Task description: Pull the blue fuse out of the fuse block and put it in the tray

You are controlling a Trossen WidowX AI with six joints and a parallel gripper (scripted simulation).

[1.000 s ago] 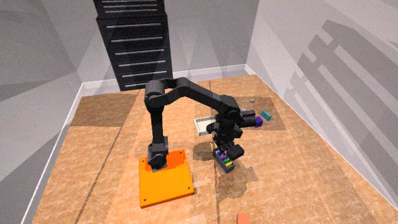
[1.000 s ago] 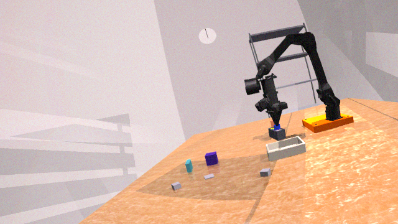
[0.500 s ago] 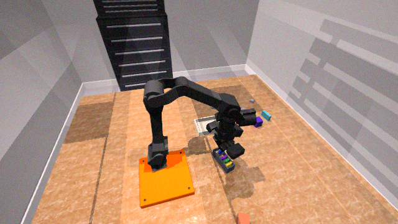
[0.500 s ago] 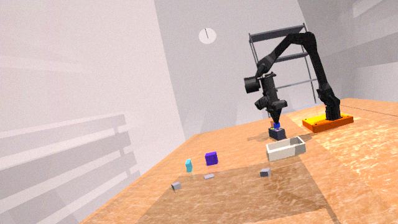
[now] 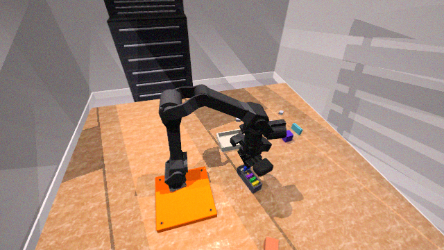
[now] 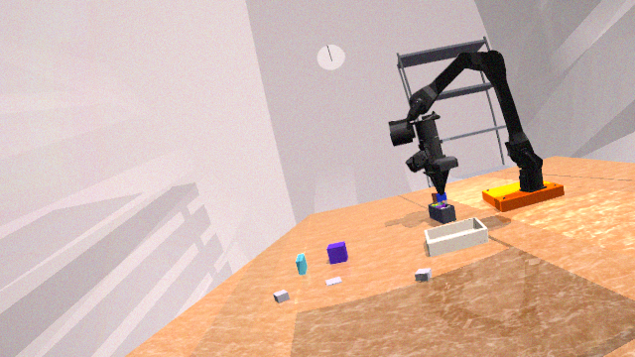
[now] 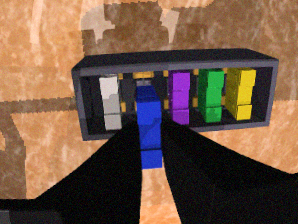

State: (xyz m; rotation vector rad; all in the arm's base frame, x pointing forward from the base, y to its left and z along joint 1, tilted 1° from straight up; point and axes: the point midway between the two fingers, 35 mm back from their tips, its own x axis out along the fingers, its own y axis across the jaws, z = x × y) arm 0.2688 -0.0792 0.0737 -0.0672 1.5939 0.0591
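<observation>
Now: the pale tray 4 cm ahead of my gripper tip, 20 cm to the left of it and 7 cm below it. Also, from my gripper tip: purple cube 30 cm ahead, 10 cm to the left, 5 cm below; then blue fuse 1 cm below.
</observation>
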